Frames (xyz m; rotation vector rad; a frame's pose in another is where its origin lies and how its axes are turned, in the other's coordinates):
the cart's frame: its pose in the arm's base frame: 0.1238 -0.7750 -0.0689 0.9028 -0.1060 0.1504
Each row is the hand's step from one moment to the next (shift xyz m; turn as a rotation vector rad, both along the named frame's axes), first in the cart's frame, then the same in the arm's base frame.
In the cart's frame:
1: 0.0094 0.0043 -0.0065 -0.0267 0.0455 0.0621
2: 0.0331 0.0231 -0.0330 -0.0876 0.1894 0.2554
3: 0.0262 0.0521 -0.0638 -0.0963 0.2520 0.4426
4: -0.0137 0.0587 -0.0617 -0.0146 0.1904 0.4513
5: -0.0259 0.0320 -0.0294 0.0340 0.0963 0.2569
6: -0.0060 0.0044 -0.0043 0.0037 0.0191 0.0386
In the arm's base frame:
1: 0.0087 0.0085 0.0008 -0.0360 -0.0235 0.0692
2: 0.0295 0.0429 0.0027 -0.1265 -0.0932 0.2900
3: 0.0185 0.0843 0.0051 -0.1513 -0.2032 0.4522
4: -0.0220 0.0832 0.0053 -0.0604 -0.2406 0.4226
5: -0.0302 0.0405 0.0026 0.0094 -0.1407 0.2378
6: -0.0066 0.0056 -0.0002 -0.0008 -0.0184 0.0391

